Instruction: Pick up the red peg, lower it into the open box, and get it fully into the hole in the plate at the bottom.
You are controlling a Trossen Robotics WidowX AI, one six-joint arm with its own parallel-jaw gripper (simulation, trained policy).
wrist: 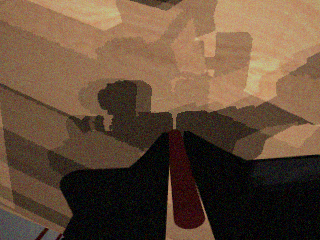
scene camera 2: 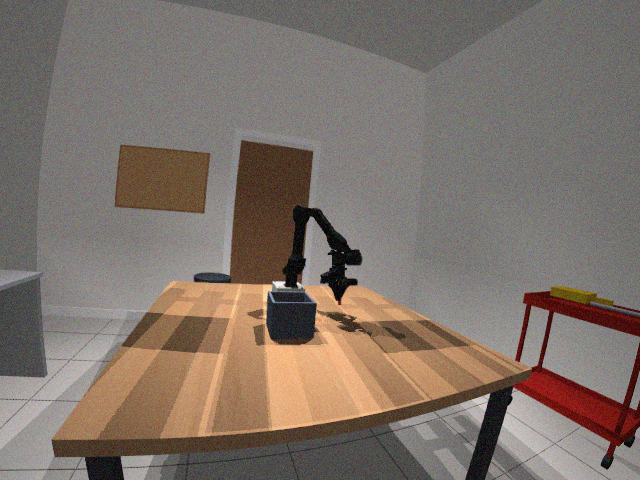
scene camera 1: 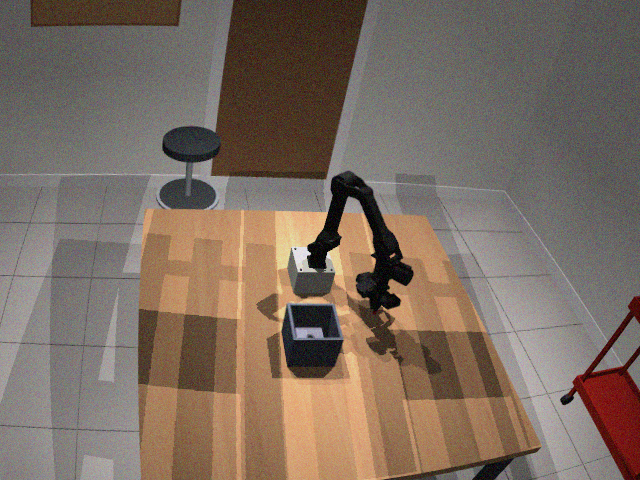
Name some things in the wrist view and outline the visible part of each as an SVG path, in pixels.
My gripper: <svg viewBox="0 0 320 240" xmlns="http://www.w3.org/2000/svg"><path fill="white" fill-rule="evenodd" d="M168 132L163 132L147 152L129 168L84 169L65 175L60 181L60 190L73 215L65 228L66 230L63 232L64 238L60 240L166 240L169 183ZM184 131L184 146L215 240L320 240L320 155L245 160L240 156L218 148L216 145L190 131Z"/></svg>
A thin red peg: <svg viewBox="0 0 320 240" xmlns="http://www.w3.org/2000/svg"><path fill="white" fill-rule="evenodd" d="M172 129L168 132L174 222L179 228L194 229L205 222L205 215L181 132L177 129Z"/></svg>
